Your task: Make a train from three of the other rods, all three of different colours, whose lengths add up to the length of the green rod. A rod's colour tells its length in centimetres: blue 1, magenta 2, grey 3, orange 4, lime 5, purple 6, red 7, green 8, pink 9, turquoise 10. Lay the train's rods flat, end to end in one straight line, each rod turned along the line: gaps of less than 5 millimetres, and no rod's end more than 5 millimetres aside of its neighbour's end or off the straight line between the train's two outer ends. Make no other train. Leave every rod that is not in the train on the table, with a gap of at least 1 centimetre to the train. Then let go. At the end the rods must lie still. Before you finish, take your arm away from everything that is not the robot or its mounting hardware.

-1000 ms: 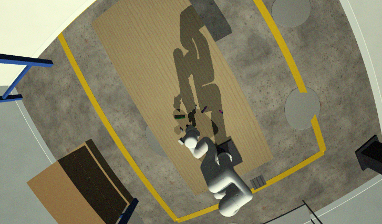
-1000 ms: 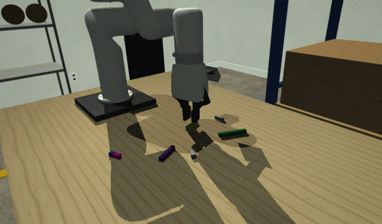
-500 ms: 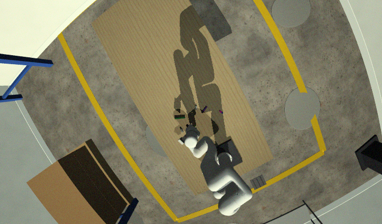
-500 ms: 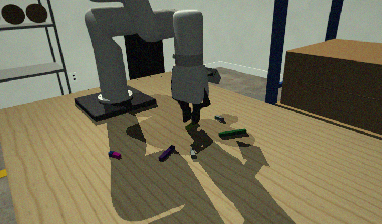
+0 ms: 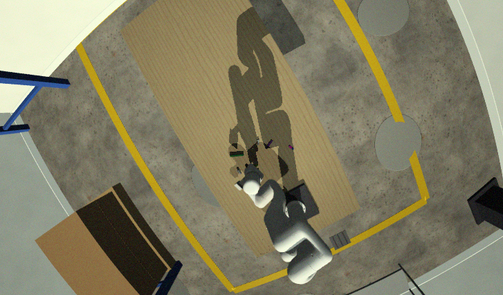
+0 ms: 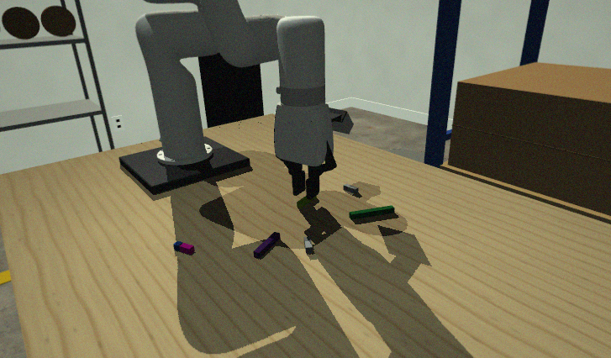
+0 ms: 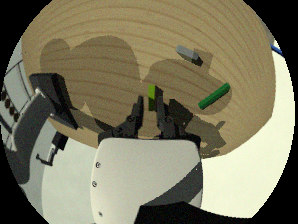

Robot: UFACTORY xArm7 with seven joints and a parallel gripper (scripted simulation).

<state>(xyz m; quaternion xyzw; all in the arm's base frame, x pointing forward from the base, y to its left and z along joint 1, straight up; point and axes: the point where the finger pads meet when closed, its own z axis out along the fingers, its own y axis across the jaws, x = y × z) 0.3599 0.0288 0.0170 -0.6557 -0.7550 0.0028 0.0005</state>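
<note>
My hand is 30 mm above the lime rod. Round my hand: magenta rod: 240 mm to the right, 30 mm below, 30 mm behind; then purple rod: 150 mm to the right, 60 mm ahead, 30 mm below; then green rod: 120 mm ahead, 40 mm to the left, 30 mm below.
</note>
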